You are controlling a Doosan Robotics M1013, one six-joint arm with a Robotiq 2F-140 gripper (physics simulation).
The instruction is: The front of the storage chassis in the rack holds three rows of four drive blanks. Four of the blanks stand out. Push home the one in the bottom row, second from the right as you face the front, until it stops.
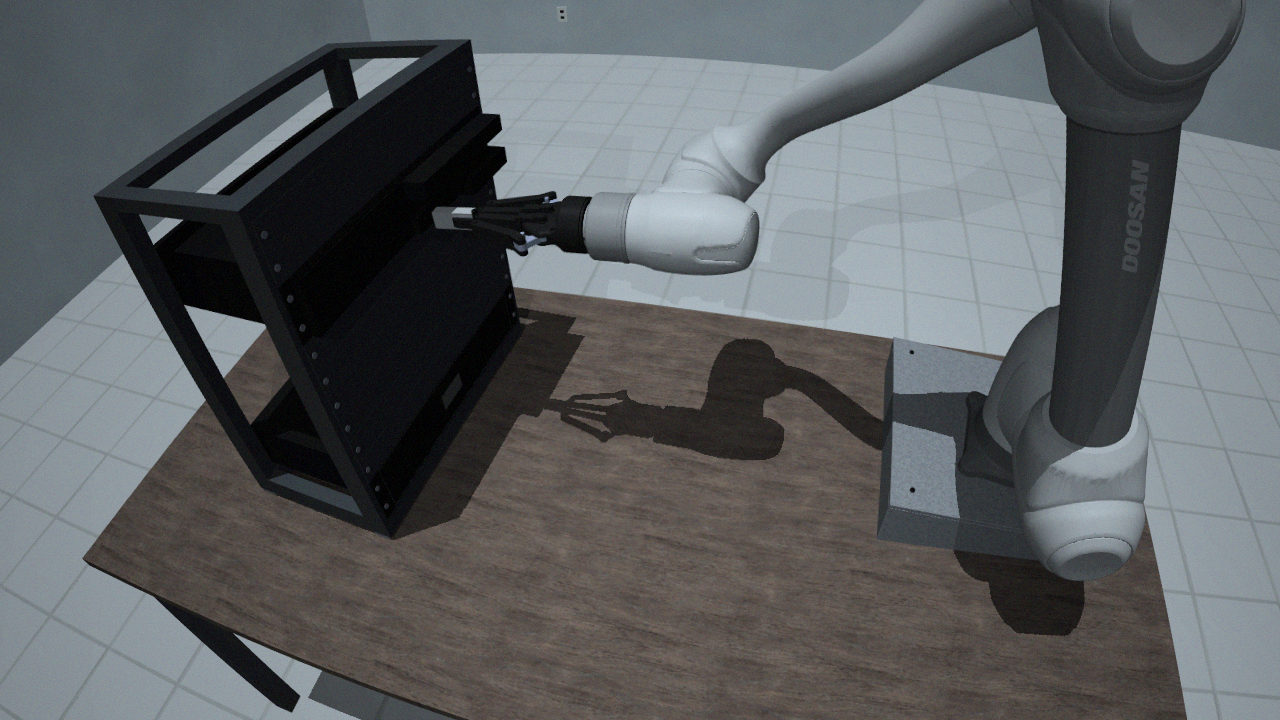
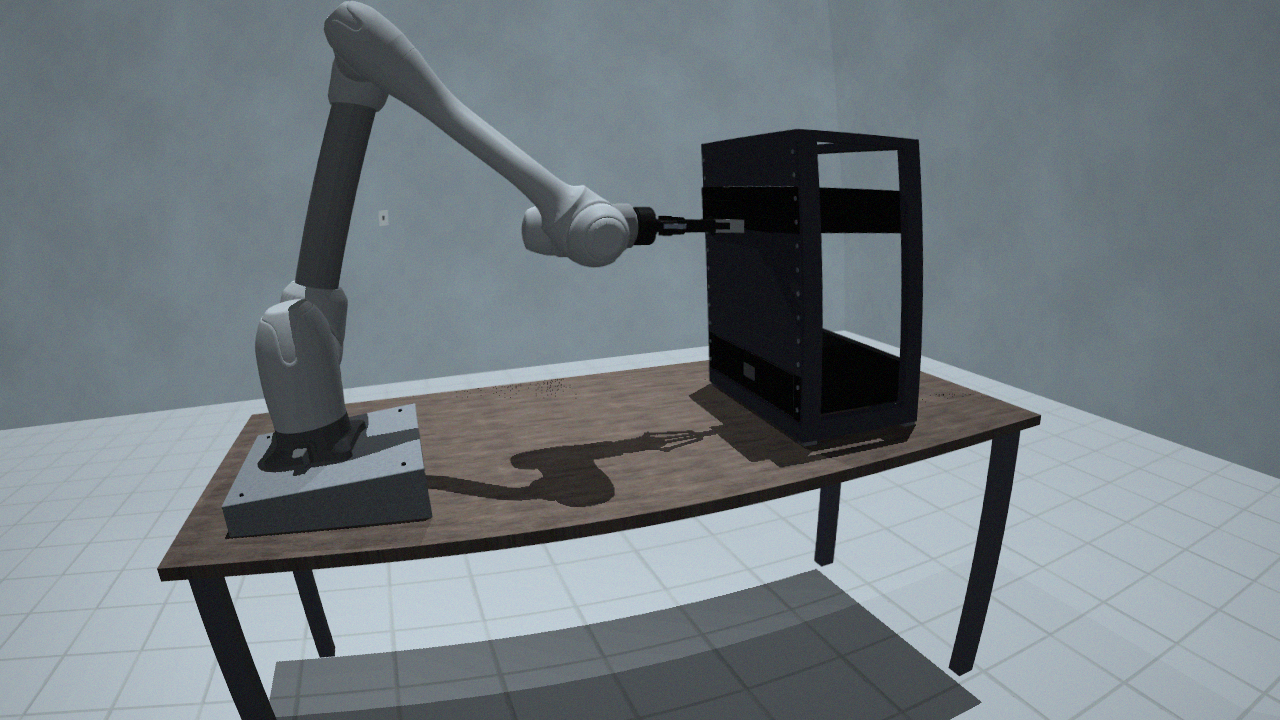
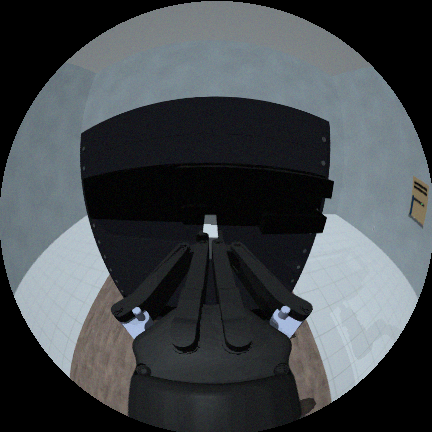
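Where they show: gripper, fingertip midpoint: (image 1: 436, 217) (image 2: 742, 226) (image 3: 210, 223); arm's base at its link origin: (image 1: 1012, 448) (image 2: 317, 447).
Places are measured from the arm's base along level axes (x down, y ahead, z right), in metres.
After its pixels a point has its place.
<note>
The black chassis (image 1: 344, 268) @[x -0.380, y 0.868, z -0.367 m] (image 2: 760, 204) @[x -0.382, y 0.892, z -0.113 m] (image 3: 135, 195) @[x -0.375, y 0.874, z -0.298 m] crosses the upper part of the rack front; its rows are hard to tell apart. My gripper (image 1: 450, 217) @[x -0.336, y 0.873, z -0.177 m] (image 2: 733, 225) @[x -0.336, y 0.873, z -0.177 m] (image 3: 210, 223) @[x -0.336, y 0.873, z -0.177 m] is shut and empty, level, its pale fingertips at the bottom row, second blank from the right. That blank (image 3: 192, 218) @[x -0.342, y 0.872, z -0.202 m] shows as a faint dark step left of the fingertips, standing out far less than its right neighbour; whether it is flush is too dark to tell. The fingertips hide its face and contact. The bottom-right blank (image 1: 465, 176) @[x -0.360, y 0.871, z -0.099 m] (image 3: 295, 223) @[x -0.349, y 0.860, z -0.057 m] stands out clearly. Another blank (image 3: 328, 189) @[x -0.403, y 0.864, z -0.008 m] juts out higher up at the right end.
The dark rack (image 1: 313, 394) @[x -0.256, y 0.884, z -0.473 m] (image 2: 810, 295) @[x -0.218, y 0.934, z 0.028 m] (image 3: 210, 130) @[x -0.468, y 0.900, z -0.182 m] stands on the brown table (image 1: 671, 573) @[x 0.072, y 0.455, z -0.350 m] (image 2: 501, 411) @[x 0.072, y 0.359, z -0.390 m]. A pale rectangle (image 1: 452, 387) @[x -0.024, y 0.896, z -0.218 m] (image 2: 749, 369) @[x -0.024, y 0.896, z -0.219 m] marks its low front panel. The arm stands on a grey base block (image 1: 921, 447) @[x -0.014, y 0.153, z -0.062 m] (image 2: 331, 501) @[x 0.025, y 0.072, z 0.204 m] opposite.
</note>
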